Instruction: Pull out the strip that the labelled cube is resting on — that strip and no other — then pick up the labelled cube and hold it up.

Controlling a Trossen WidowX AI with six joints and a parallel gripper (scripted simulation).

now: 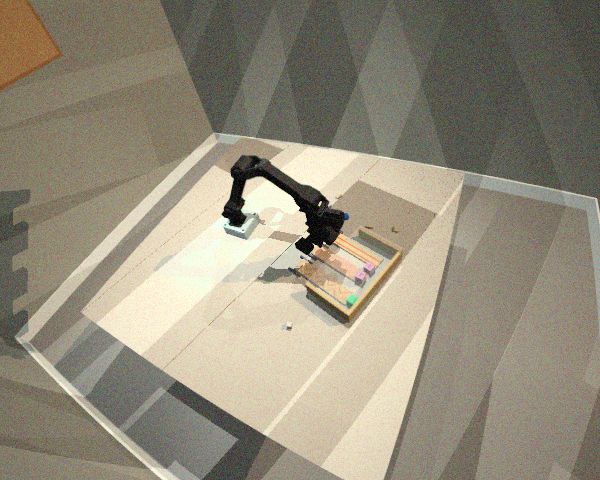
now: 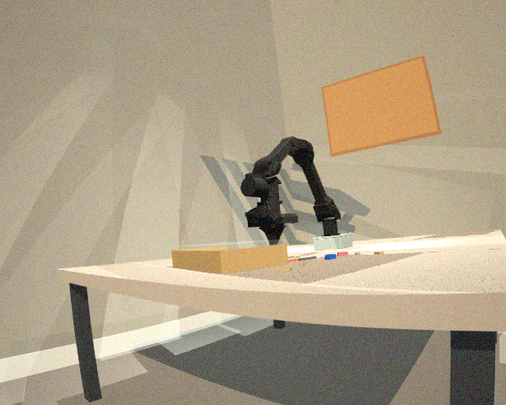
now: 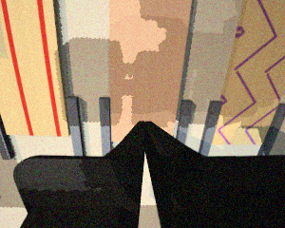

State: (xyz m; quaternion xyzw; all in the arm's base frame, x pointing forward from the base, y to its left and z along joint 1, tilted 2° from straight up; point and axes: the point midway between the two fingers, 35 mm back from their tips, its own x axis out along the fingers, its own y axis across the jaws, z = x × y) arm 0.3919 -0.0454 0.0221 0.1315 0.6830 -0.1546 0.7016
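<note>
Right now the peach strip is 80 mm ahead of my gripper tip, 40 mm to the right of it and 30 mm below it. Round my gripper tip: red piece (30 mm behind, 210 mm to the left, 30 mm below); then small white block (10 mm behind, 320 mm to the right, 30 mm below); then blue disc (50 mm ahead, 200 mm to the left, 30 mm below).
</note>
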